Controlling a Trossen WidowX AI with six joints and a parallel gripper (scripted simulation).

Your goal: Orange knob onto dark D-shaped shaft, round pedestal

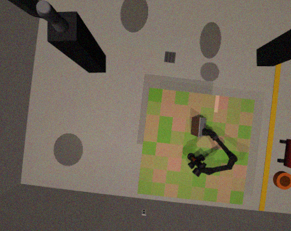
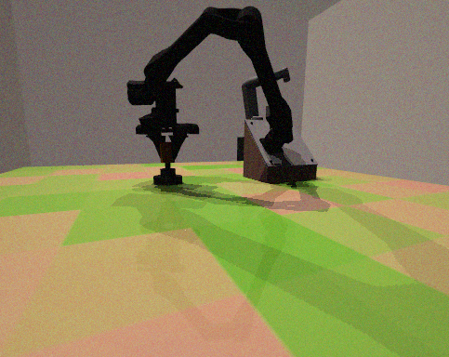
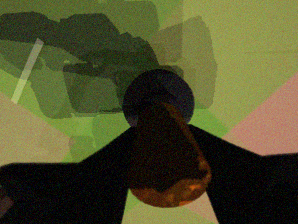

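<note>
The orange knob is 20 mm above my gripper tip. Round my gripper tip: dark pedestal 40 mm below.
</note>
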